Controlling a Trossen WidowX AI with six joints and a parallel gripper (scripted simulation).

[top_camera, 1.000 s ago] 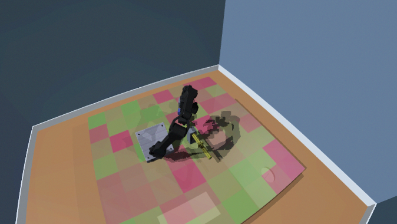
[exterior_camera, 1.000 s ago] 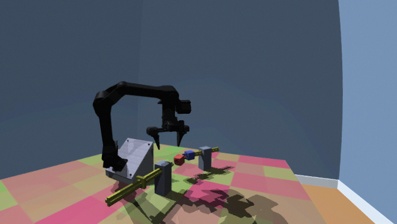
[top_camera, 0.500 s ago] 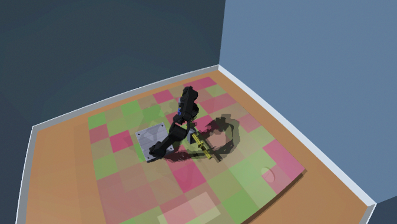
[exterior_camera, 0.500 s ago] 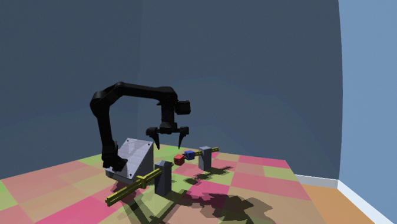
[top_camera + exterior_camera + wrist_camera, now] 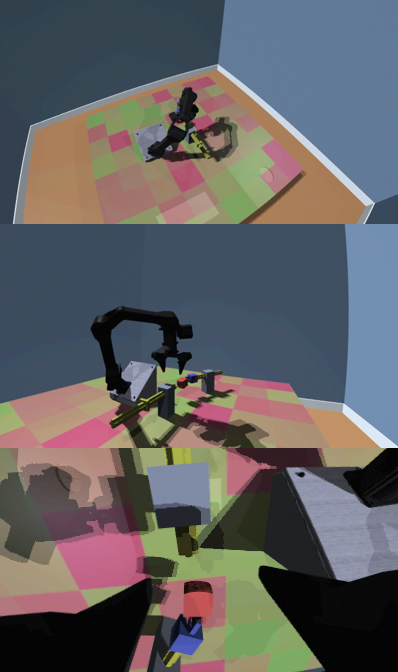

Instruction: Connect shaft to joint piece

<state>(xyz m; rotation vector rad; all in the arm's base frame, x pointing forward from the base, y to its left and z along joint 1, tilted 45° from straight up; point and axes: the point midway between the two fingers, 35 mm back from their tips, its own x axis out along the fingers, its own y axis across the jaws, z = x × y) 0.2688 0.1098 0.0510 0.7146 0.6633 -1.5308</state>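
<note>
My gripper tip is 8 cm to the right of the red square joint piece, 7 cm above it and 1 cm short of it.
</note>
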